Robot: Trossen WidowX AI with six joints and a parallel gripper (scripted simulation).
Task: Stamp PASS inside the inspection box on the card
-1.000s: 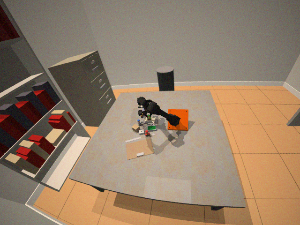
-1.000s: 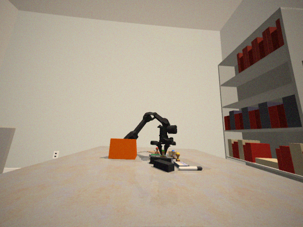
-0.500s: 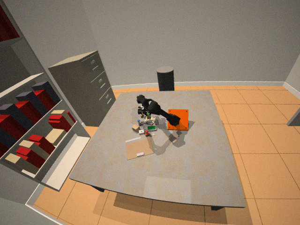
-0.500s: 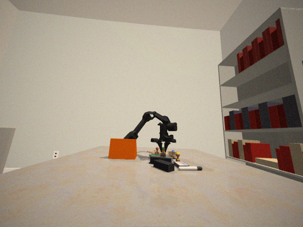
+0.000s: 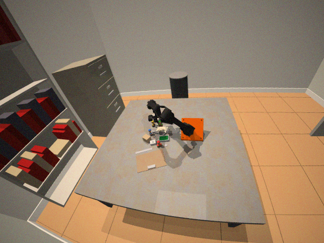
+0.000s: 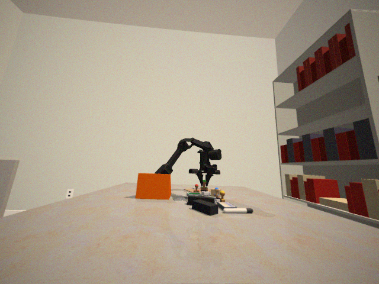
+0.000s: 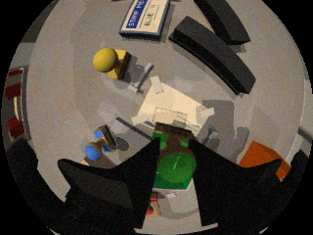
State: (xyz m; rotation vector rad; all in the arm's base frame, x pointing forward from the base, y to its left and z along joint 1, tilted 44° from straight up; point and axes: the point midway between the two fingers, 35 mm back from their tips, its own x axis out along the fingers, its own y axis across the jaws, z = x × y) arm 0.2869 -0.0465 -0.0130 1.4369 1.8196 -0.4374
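My gripper tip is now 90 mm short of the brown box, 150 mm to the right of it and 50 mm above it. Round my gripper tip: cream card: 10 mm behind, 80 mm below; then green-knobbed stamp: 10 mm below; then yellow-knobbed stamp: 100 mm ahead, 40 mm to the right, 60 mm below.
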